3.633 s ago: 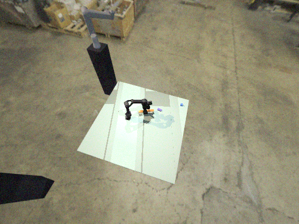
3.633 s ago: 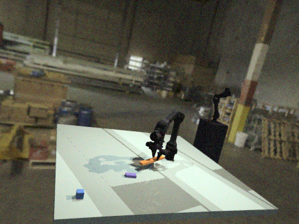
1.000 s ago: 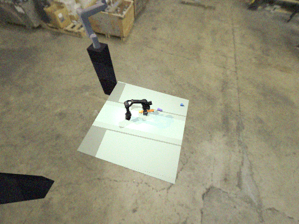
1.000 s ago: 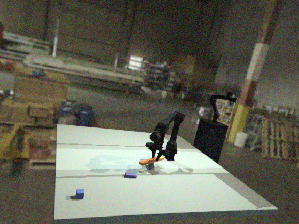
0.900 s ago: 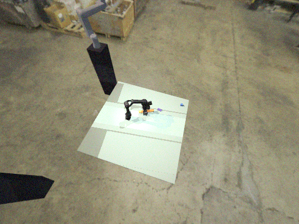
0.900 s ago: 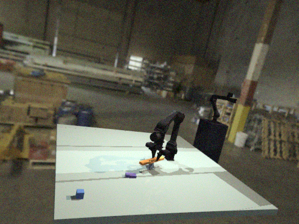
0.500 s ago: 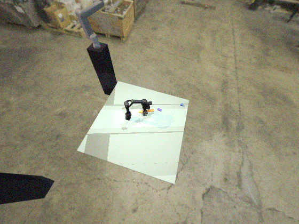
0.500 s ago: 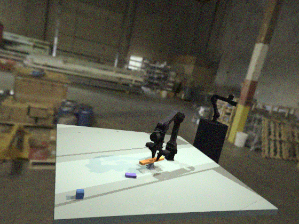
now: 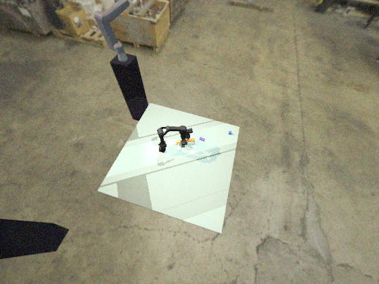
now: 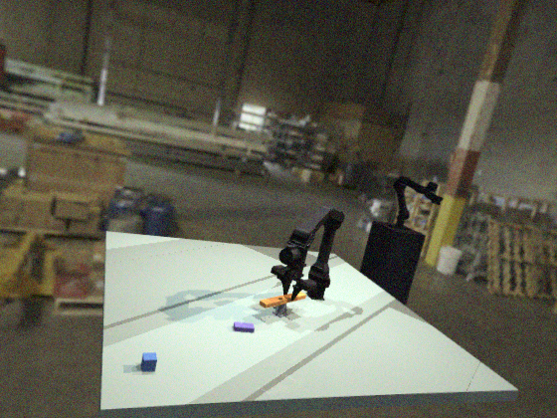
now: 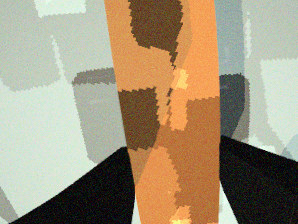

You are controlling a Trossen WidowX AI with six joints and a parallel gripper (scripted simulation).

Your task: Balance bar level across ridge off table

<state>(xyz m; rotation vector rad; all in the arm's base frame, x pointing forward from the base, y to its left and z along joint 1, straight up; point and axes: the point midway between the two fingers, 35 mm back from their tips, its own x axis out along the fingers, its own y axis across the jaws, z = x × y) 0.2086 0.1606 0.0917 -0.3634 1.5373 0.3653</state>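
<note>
Now: the orange bar 30 mm ahead of my gripper tip and 10 mm to the left of it. Also, from my gripper tip: blue cube 530 mm ahead, 340 mm to the left, 40 mm below; then purple block 210 mm ahead, 130 mm to the left, 50 mm below.
</note>
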